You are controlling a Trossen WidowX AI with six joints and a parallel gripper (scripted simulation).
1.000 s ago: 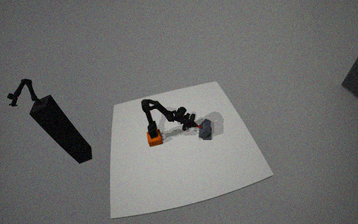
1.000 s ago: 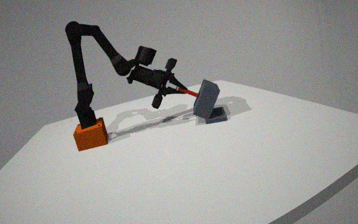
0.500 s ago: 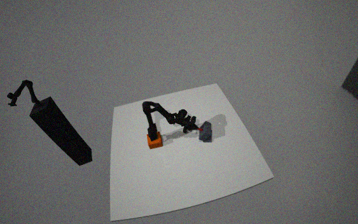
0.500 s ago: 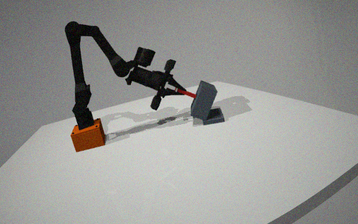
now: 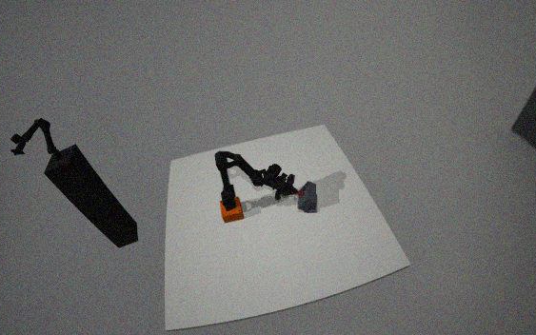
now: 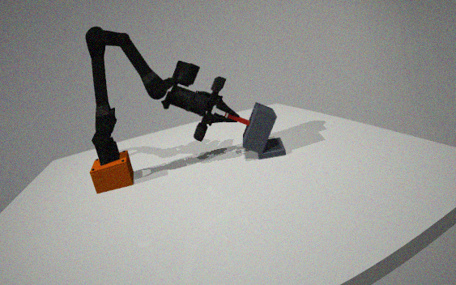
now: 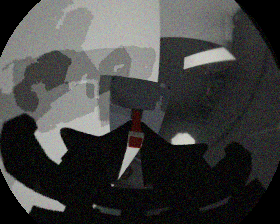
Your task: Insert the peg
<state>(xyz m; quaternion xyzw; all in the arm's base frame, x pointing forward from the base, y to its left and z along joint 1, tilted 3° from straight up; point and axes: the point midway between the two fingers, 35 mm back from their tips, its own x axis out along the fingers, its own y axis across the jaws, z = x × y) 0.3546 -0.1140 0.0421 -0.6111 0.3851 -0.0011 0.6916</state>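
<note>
My gripper tip is 50 mm short of the dark grey sloped panel, 30 mm to the left of it and 30 mm above it. Round my gripper tip: thin red peg 10 mm behind, 10 mm to the left, 10 mm above.
</note>
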